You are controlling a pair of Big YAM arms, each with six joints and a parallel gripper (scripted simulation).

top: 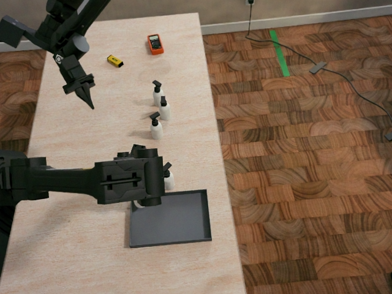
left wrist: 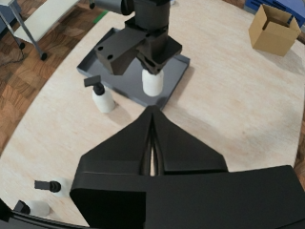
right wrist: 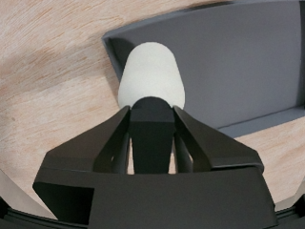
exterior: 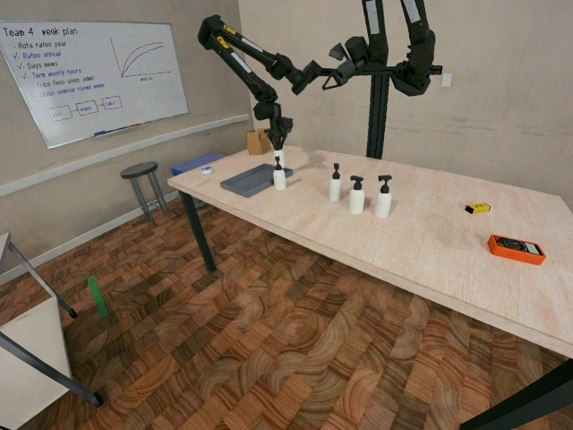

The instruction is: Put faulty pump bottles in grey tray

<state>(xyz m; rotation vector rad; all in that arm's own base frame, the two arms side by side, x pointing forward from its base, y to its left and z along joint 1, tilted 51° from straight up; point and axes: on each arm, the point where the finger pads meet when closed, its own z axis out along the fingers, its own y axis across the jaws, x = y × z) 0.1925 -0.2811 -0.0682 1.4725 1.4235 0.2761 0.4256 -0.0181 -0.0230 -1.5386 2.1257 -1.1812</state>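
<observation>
The grey tray is 110 mm ahead of my right hand, 60 mm to the right of it and 140 mm below it. Round my right hand: orange multimeter 20 mm ahead, 940 mm to the left, 130 mm below.
</observation>
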